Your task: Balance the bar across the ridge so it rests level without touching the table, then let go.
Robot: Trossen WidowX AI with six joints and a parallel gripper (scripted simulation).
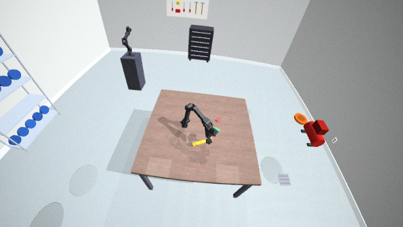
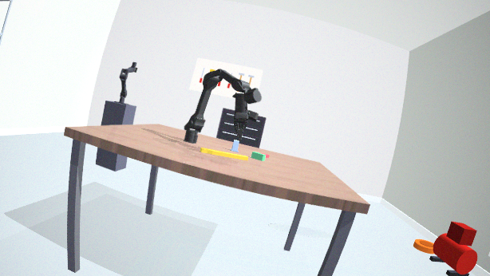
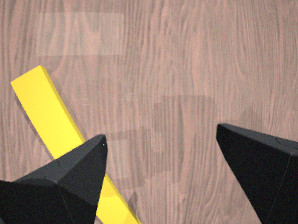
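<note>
My gripper tip is now 60 mm past the yellow bar, 50 mm to the right of it and 90 mm above it. From my gripper tip the other things lie so: red block: 120 mm ahead, 410 mm to the left, 90 mm below; green block: 100 mm ahead, 230 mm to the left, 80 mm below.
</note>
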